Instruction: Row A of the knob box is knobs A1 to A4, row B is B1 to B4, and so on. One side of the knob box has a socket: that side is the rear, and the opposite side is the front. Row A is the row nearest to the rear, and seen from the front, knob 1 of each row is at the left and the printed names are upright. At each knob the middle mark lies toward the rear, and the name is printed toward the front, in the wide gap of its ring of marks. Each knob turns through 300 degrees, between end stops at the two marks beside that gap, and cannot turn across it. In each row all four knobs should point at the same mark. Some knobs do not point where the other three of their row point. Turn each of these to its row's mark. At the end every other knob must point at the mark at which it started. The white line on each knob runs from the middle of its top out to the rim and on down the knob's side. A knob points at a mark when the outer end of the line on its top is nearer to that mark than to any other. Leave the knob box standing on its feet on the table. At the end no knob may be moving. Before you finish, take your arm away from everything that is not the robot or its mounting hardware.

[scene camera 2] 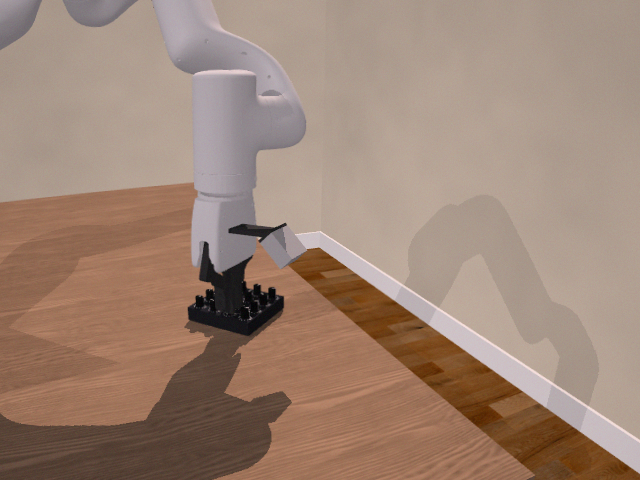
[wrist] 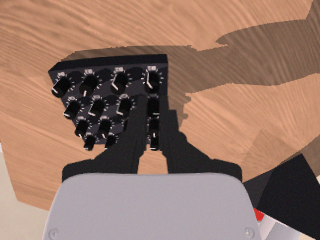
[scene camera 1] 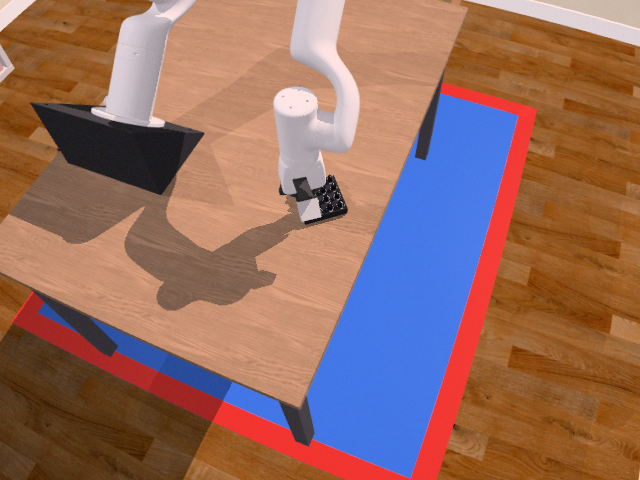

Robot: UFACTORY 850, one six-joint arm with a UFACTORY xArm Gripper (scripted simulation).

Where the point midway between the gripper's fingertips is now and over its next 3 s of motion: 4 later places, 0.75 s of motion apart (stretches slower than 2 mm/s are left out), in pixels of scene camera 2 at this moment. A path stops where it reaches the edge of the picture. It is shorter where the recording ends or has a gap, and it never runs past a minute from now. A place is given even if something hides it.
My gripper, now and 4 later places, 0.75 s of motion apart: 229, 309; 228, 294; 228, 285; 228, 280; 228, 274
